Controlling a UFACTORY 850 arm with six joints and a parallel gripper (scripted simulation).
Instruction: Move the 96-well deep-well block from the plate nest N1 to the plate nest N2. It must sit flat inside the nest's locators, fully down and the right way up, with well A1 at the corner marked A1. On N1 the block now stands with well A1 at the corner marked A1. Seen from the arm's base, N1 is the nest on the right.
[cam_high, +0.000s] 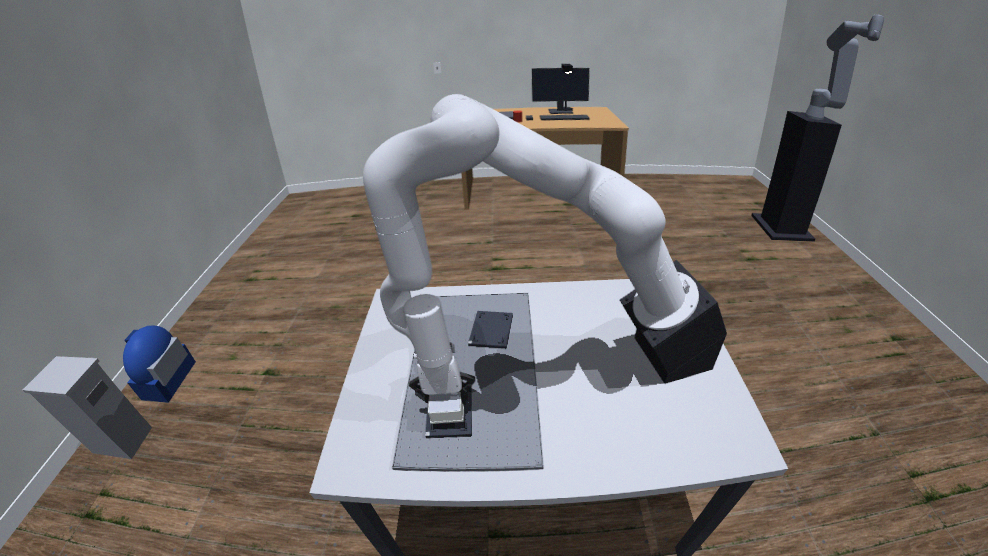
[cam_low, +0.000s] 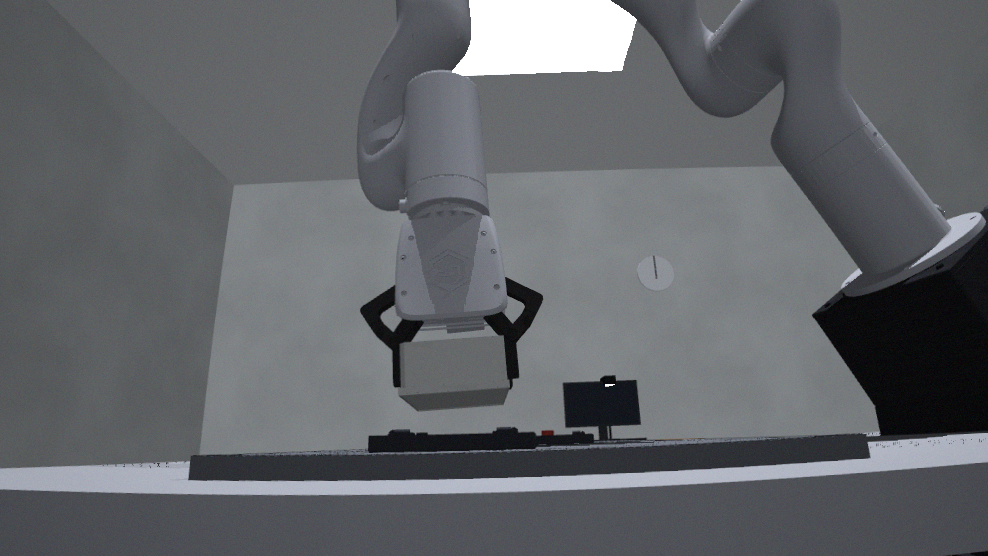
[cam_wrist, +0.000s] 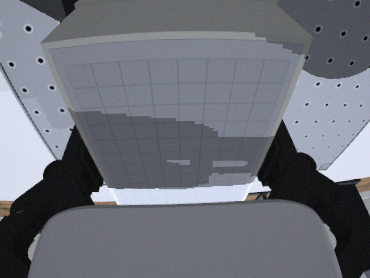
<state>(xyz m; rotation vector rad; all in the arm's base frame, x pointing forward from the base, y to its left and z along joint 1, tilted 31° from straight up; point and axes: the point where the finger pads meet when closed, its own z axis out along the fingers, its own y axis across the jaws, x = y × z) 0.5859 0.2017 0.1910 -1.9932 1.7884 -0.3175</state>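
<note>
My gripper is now 5 cm above the dark plate nest N2. The rest, counted from my hand: grey 96-well deep-well block: right at my hand; plate nest N1: 8 cm behind, 34 cm to the right, 5 cm below.
</note>
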